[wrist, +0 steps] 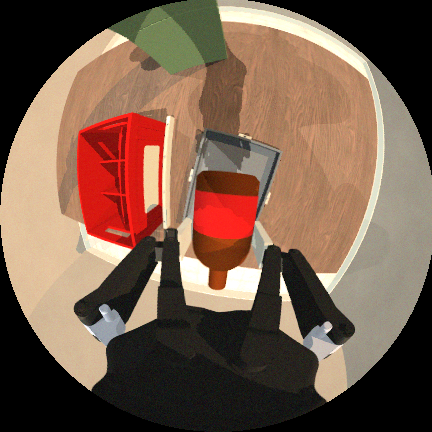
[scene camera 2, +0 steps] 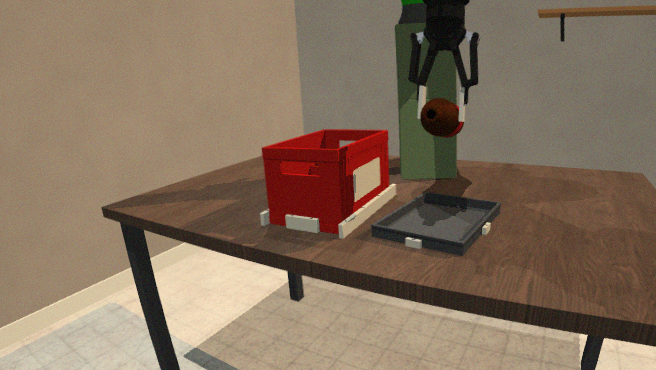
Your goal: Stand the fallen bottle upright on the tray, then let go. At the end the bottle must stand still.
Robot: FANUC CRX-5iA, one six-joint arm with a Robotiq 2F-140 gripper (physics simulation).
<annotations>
my gripper: wrist; scene camera 2
red crate: wrist 119, 167; scene camera 2 311, 175
brown bottle: wrist 225, 202; scene camera 2 440, 117
same spot on my gripper: [scene camera 2: 417, 39] = [wrist: 123, 332]
</annotations>
